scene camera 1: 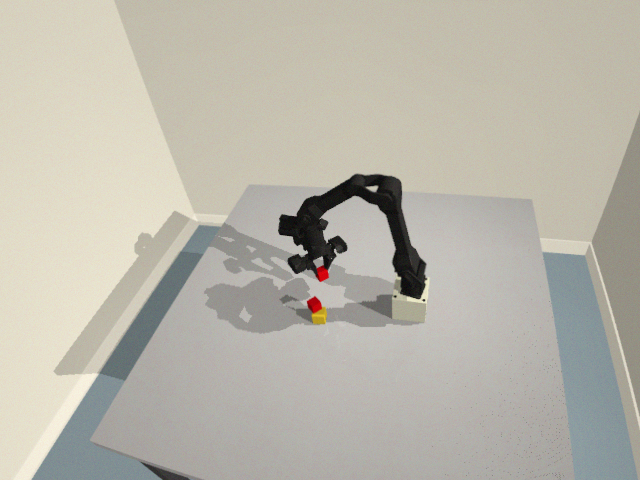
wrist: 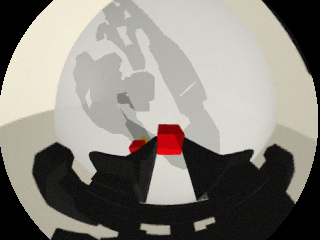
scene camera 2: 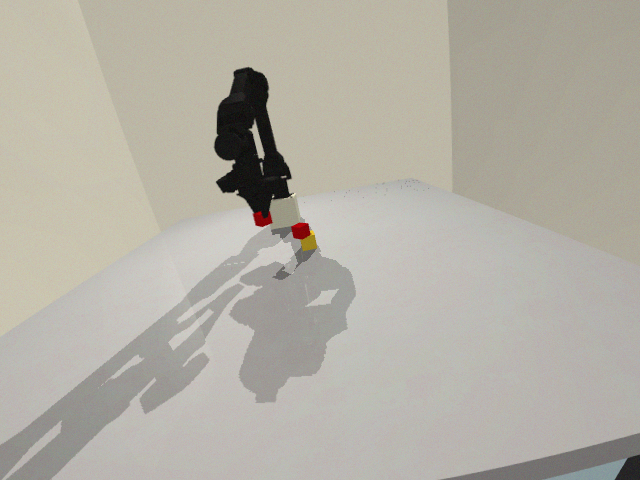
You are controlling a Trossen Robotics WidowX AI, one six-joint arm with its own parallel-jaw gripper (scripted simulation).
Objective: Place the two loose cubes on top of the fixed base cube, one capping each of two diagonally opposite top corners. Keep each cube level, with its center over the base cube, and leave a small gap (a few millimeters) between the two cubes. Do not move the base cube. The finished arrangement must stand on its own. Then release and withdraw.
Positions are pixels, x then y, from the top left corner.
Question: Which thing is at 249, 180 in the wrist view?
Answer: My gripper.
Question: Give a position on a red cube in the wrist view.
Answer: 170, 138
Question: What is my gripper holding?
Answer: A red cube.
